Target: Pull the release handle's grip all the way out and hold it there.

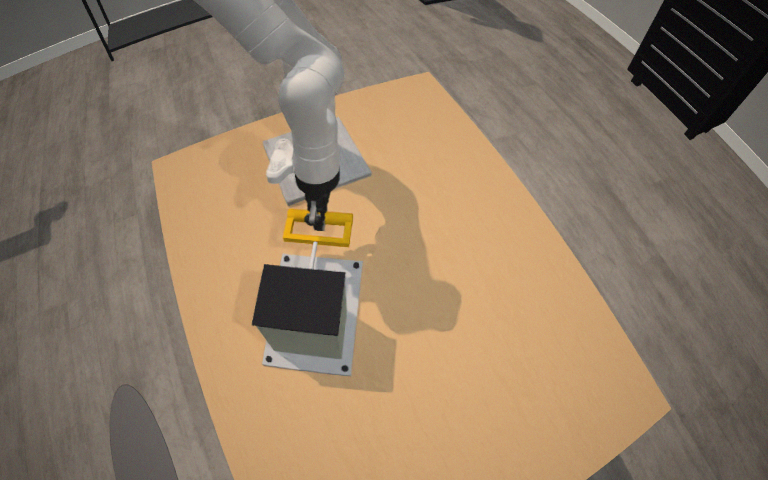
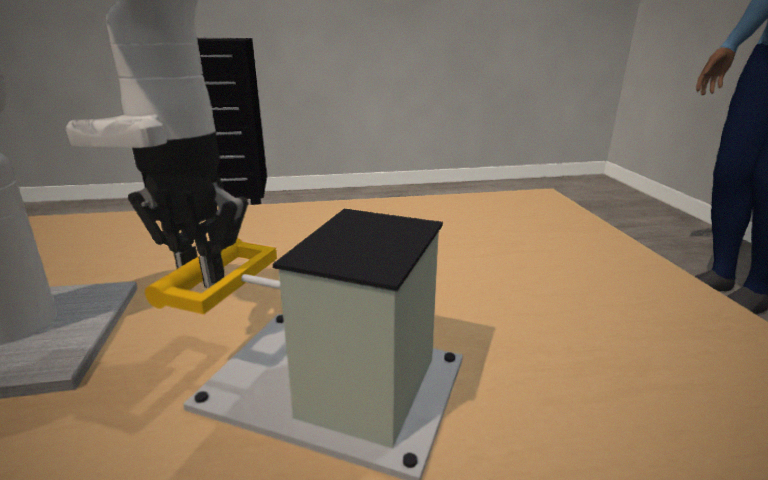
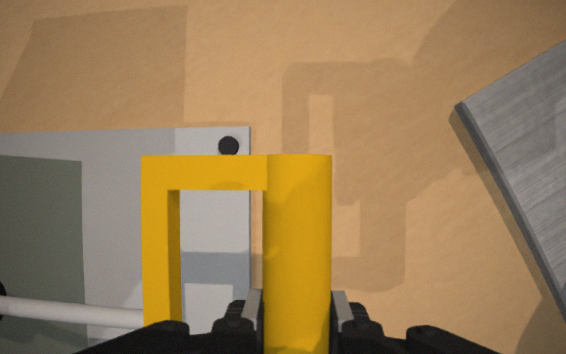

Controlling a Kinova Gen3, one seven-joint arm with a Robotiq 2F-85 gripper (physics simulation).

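The release handle's yellow grip [image 1: 339, 217] [image 2: 169, 286] [image 3: 297, 225] is a rectangular frame with a round outer bar. A pale rod [image 1: 314, 255] [image 2: 260, 280] [image 3: 75, 309] joins it to the grey-green housing [image 2: 342, 345] [image 3: 40, 215] with a black lid [image 1: 300, 300] [image 2: 362, 249]. A length of rod shows between frame and housing. My gripper [image 1: 318, 224] [image 2: 194, 271] [image 3: 296, 312] points down and is shut on the grip's round outer bar, one finger inside the frame and one outside. The grip is level, above the table.
The housing stands on a bolted grey plate [image 1: 311, 365] [image 2: 254, 396] [image 3: 125, 145]. The robot's grey base slab [image 1: 353, 158] [image 2: 101, 322] [image 3: 525, 150] lies close behind the grip. A black drawer cabinet [image 1: 696, 62] [image 2: 237, 113] and a person [image 2: 741, 147] stand beyond the table.
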